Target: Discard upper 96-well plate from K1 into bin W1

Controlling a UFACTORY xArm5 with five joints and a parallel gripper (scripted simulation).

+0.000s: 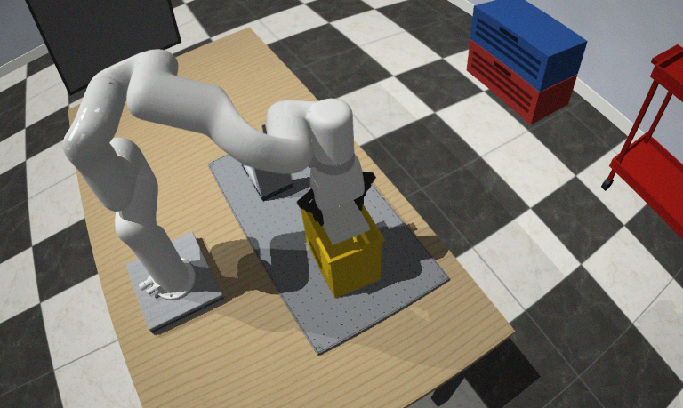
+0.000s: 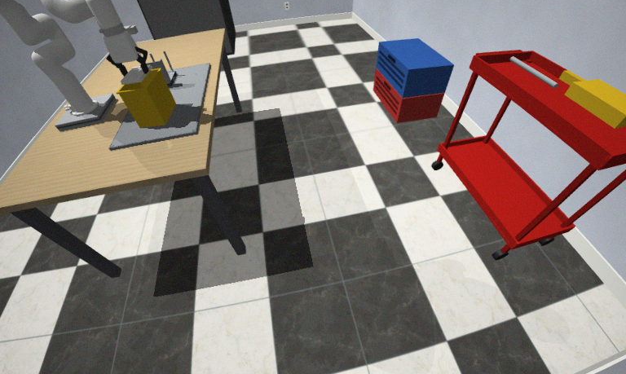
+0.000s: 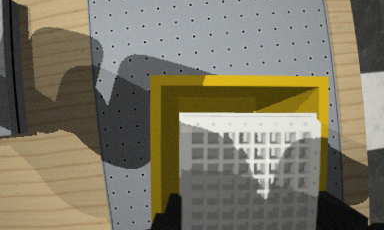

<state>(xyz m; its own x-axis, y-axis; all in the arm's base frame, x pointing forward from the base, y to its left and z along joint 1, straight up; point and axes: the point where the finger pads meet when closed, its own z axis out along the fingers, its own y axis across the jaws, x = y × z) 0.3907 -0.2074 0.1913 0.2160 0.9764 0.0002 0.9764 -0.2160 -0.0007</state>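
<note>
Now: the white 96-well plate 1 cm below my hand. From my hand the other things lie so: yellow plastics bin (13 cm below).
</note>
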